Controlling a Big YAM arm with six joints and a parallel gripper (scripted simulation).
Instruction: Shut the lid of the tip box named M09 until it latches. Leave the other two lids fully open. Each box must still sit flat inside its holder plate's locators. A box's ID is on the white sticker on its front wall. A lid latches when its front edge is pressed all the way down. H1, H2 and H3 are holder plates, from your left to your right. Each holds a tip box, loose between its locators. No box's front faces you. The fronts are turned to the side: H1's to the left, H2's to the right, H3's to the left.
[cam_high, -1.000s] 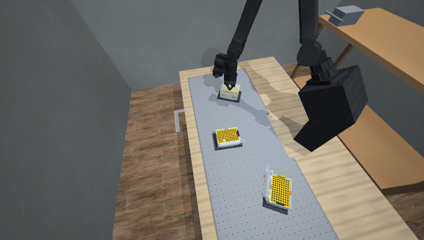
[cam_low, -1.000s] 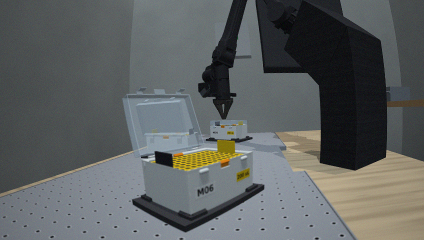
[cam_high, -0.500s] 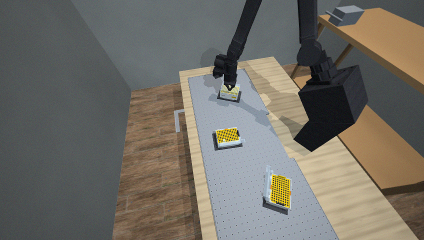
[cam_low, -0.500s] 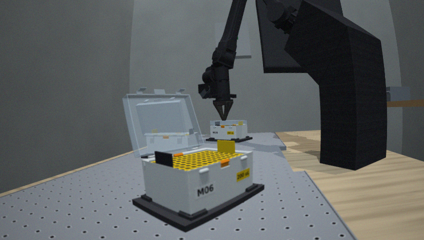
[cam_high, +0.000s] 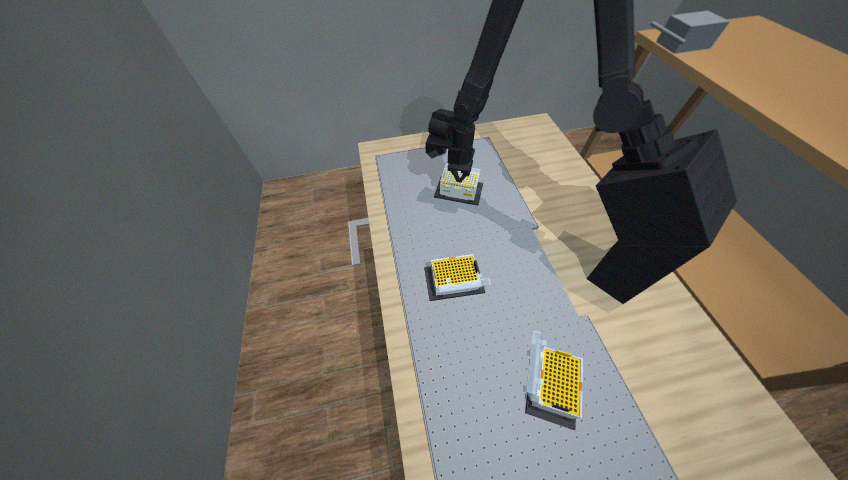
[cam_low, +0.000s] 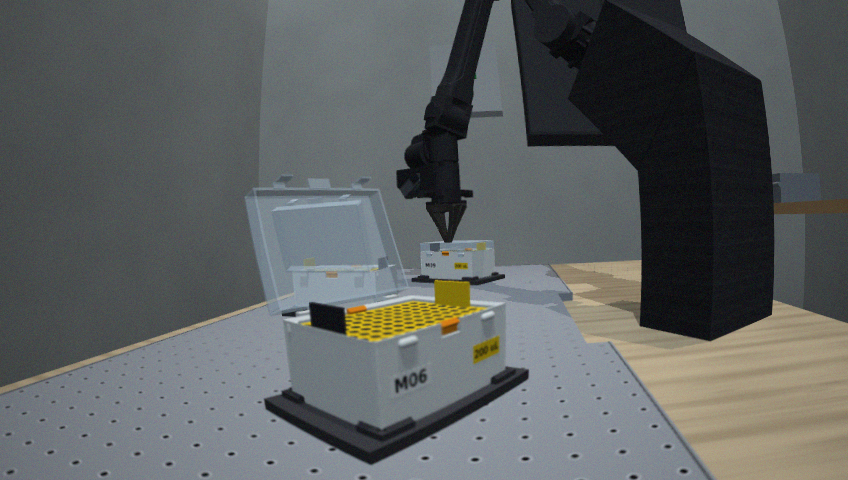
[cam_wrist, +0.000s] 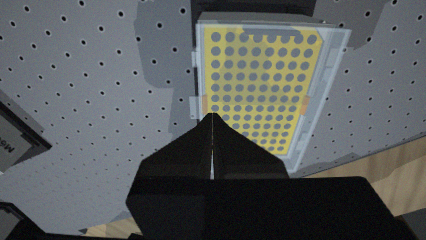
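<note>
Now: the rack 2 cm behind my hand, 3 cm to the right of it and 2 cm below it.
</note>
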